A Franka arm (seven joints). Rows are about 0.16 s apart.
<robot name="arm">
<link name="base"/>
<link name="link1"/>
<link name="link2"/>
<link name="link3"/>
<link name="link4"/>
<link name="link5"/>
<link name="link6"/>
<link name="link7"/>
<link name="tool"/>
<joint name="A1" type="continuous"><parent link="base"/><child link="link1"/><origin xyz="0 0 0.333" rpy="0 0 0"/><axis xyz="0 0 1"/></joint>
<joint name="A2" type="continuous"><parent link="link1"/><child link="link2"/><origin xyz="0 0 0" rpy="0 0 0"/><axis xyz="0 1 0"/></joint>
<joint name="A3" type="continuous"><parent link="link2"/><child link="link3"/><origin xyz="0 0 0.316" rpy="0 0 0"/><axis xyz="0 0 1"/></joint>
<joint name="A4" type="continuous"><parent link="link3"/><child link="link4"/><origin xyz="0.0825 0 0" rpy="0 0 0"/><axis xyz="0 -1 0"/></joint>
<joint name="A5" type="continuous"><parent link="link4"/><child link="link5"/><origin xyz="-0.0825 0 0.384" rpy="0 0 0"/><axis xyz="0 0 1"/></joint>
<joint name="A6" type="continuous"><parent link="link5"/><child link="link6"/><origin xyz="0 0 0" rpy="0 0 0"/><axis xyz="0 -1 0"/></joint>
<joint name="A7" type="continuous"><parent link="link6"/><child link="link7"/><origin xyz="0.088 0 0" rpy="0 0 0"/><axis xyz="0 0 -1"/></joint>
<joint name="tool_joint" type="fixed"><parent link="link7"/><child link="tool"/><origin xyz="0 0 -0.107" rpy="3.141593 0 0"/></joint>
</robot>
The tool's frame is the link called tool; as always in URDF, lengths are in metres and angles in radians. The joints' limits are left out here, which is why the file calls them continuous.
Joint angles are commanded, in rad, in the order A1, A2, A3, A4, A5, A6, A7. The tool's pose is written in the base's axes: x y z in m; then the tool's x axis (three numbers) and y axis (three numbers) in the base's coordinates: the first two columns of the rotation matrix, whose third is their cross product. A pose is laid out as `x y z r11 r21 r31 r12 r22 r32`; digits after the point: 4 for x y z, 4 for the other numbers.
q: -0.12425, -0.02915, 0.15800, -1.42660, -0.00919, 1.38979, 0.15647
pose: 0.5243 0.0182 0.6909 0.9922 -0.1241 -0.0058 -0.1240 -0.9922 0.0147
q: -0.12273, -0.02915, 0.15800, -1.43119, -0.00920, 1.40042, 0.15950
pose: 0.5256 0.0190 0.6898 0.9921 -0.1255 0.0002 -0.1255 -0.9920 0.0138
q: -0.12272, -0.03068, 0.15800, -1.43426, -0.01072, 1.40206, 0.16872
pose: 0.5253 0.0189 0.6893 0.9909 -0.1349 0.0007 -0.1349 -0.9907 0.0155
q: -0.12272, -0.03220, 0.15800, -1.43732, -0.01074, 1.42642, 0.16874
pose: 0.5275 0.0191 0.6909 0.9906 -0.1346 0.0232 -0.1349 -0.9908 0.0119
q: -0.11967, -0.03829, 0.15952, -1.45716, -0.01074, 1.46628, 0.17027
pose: 0.5301 0.0220 0.6886 0.9902 -0.1310 0.0491 -0.1316 -0.9913 0.0085
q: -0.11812, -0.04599, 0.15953, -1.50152, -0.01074, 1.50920, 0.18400
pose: 0.5332 0.0233 0.6761 0.9882 -0.1426 0.0555 -0.1432 -0.9897 0.0080
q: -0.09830, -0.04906, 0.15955, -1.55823, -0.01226, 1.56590, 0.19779
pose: 0.5381 0.0341 0.6565 0.9890 -0.1360 0.0589 -0.1367 -0.9906 0.0086
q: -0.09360, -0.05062, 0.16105, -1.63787, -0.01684, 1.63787, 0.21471
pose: 0.5439 0.0373 0.6262 0.9879 -0.1454 0.0541 -0.1464 -0.9891 0.0137
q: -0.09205, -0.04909, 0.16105, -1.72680, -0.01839, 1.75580, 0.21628
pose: 0.5524 0.0385 0.5936 0.9864 -0.1431 0.0811 -0.1443 -0.9895 0.0089
